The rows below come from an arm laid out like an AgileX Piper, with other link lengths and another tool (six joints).
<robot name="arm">
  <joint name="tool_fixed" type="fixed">
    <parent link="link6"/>
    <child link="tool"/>
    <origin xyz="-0.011 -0.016 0.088" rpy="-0.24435 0 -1.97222"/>
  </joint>
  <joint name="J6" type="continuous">
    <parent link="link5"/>
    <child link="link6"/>
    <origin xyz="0 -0.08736 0" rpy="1.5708 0 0"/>
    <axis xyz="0 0 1"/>
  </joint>
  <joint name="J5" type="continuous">
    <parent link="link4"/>
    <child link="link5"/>
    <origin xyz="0 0 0" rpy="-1.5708 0 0"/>
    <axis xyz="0 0 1"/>
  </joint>
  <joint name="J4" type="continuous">
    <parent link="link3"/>
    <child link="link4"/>
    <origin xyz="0.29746 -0.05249 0" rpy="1.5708 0 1.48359"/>
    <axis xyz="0 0 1"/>
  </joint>
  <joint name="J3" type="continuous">
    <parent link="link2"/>
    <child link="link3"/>
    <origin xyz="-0.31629 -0.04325 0" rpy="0 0 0"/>
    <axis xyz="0 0 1"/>
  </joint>
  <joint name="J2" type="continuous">
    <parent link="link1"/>
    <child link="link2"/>
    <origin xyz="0 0 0" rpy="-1.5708 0 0"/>
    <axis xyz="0 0 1"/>
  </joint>
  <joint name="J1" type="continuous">
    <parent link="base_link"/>
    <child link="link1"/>
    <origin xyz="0 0 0.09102" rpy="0 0 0"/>
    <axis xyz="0 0 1"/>
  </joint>
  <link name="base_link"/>
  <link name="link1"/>
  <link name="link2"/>
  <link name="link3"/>
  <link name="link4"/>
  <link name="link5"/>
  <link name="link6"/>
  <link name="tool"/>
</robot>
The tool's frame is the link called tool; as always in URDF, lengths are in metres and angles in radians. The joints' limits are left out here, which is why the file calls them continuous.
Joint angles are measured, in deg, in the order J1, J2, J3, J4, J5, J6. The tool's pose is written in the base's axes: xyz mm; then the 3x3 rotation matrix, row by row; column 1 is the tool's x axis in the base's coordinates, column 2 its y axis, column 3 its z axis. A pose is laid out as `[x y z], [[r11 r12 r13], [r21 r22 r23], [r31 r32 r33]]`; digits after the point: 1 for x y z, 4 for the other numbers.
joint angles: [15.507 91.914 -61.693 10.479 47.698 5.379]
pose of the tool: [381.3 111.8 135.5], [[0.4667 -0.8835 0.0395], [-0.8815 -0.4612 0.1010], [-0.0710 -0.0819 -0.9941]]
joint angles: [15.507 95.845 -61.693 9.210 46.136 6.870]
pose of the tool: [388.2 110.1 109.3], [[0.4473 -0.8944 0.0019], [-0.8919 -0.4460 0.0746], [-0.0659 -0.0350 -0.9972]]
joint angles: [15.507 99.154 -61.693 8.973 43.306 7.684]
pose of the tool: [396.8 110.8 88.2], [[0.4304 -0.9026 -0.0059], [-0.9004 -0.4298 0.0680], [-0.0640 -0.0239 -0.9977]]
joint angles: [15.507 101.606 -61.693 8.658 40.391 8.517]
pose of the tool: [404.8 111.1 72.9], [[0.4151 -0.9098 0.0024], [-0.9079 -0.4141 0.0647], [-0.0579 -0.0290 -0.9979]]
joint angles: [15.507 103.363 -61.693 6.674 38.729 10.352]
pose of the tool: [409.4 107.8 61.4], [[0.4027 -0.9153 0.0045], [-0.9146 -0.4021 0.0421], [-0.0367 -0.0211 -0.9991]]
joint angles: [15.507 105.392 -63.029 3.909 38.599 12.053]
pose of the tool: [417.2 104.5 53.7], [[0.4028 -0.9153 0.0018], [-0.9153 -0.4027 0.0089], [-0.0074 -0.0052 -1.0000]]
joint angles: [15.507 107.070 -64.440 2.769 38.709 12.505]
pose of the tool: [424.2 104.2 48.6], [[0.4069 -0.9135 -0.0011], [-0.9134 -0.4069 -0.0063], [0.0053 0.0036 -1.0000]]
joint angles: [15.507 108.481 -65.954 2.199 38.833 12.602]
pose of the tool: [431.6 105.2 45.7], [[0.4110 -0.9116 0.0005], [-0.9115 -0.4110 -0.0135], [0.0125 0.0051 -0.9999]]
